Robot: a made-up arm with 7 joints.
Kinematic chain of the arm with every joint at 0, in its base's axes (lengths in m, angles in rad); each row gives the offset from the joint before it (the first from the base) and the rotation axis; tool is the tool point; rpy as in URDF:
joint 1: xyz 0 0 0.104 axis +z
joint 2: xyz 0 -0.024 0.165 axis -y
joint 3: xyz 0 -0.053 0.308 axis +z
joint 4: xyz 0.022 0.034 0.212 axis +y
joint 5: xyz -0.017 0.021 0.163 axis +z
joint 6: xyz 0 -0.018 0.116 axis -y
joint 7: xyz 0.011 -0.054 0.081 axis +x
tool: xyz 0 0 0 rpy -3.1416 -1.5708 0
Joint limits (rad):
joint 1: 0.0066..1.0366
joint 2: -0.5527..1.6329
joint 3: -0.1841..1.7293
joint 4: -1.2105..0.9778
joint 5: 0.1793..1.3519
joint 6: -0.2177..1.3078
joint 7: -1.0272..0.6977
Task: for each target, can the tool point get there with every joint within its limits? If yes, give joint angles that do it. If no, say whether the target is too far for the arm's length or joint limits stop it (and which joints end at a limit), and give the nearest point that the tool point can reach.
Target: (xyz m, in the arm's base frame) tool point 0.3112 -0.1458 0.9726
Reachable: yes | joints 0.8152 -0.2546 1.1471 -0.9788 0.8600 0.9188 0.1933
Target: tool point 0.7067 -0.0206 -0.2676
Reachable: no: joint limits stop it (at a limit: joint 2, joint 3, joint 4, joint 6) | nearest point 0.6588 -0.0192 0.6515 | short by 0.920 m
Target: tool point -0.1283 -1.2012 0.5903
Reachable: no: too far | nearest point -0.1685 -0.8135 0.4988 | short by 0.400 m
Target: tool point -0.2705 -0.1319 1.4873
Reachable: no: too far | nearest point -0.1916 -0.0958 1.1321 | short by 0.366 m
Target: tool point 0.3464 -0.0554 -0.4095
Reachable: no: joint limits stop it (at a limit: joint 1, joint 2, joint 4, joint 5, joint 6) | nearest point -0.1199 -0.5539 -0.0448 | short by 0.774 m
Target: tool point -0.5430 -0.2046 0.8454
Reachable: yes | joints 0.4475 0.9327 1.0565 0.4395 1.0481 1.1364 -0.5961
